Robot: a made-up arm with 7 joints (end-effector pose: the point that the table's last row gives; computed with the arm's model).
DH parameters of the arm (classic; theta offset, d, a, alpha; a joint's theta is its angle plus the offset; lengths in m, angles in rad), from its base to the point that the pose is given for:
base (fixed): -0.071 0 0 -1.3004
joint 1: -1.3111 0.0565 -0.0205 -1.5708
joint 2: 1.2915 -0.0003 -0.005 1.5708
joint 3: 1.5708 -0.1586 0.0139 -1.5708
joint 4: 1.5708 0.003 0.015 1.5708
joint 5: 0 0.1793 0.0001 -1.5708
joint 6: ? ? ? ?
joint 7: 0 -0.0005 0 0
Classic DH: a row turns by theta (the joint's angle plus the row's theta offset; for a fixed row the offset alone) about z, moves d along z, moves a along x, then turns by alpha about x.
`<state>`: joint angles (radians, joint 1 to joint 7).
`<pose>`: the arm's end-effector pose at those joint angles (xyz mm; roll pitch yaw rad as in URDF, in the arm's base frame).
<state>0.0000 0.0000 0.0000 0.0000 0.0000 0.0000 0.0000</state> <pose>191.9 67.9 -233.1 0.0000 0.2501 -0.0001</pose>
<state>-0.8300 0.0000 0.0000 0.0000 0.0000 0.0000 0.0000</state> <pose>308.6 1.3 -23.2 0.0388 -0.5472 -0.2407</pose>
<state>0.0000 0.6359 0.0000 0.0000 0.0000 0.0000 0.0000</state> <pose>201.5 169.8 -195.5 0.6359 0.2501 -0.0002</pose>
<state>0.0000 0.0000 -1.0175 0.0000 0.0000 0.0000 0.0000</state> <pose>82.2 -141.0 -205.1 -0.2140 0.1304 -1.0317</pose>
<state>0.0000 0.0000 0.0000 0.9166 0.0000 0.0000 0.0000</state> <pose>49.0 68.0 -378.6 0.0000 1.1667 -0.0001</pose>
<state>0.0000 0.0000 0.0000 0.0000 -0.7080 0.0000 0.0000</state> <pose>191.9 67.5 -232.9 -0.7080 0.2501 -0.0001</pose>
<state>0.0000 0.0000 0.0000 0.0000 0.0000 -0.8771 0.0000</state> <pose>184.3 67.9 -190.7 0.0000 -0.6270 -0.0002</pose>
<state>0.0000 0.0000 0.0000 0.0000 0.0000 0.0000 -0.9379</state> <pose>191.9 67.9 -233.1 -0.2031 0.1469 -0.9530</pose>
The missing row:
joint 6: -1.5708 0 0.0507 1.5708
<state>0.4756 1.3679 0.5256 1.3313 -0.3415 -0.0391 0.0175</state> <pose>-47.1 445.2 -38.6 1.3784 0.1104 1.5445</pose>
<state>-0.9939 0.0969 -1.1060 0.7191 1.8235 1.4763 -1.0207</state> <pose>265.6 -79.7 -151.8 2.0261 0.0330 0.5937</pose>
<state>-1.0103 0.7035 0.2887 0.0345 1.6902 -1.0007 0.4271</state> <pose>293.1 128.5 63.7 2.6698 -0.2953 -1.0793</pose>
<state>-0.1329 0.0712 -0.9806 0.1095 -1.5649 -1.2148 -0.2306</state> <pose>128.4 -72.3 -225.6 -1.3756 -0.0900 0.1577</pose>
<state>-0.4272 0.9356 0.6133 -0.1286 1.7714 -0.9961 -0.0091</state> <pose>230.6 219.9 17.3 2.7364 0.1886 -0.2424</pose>
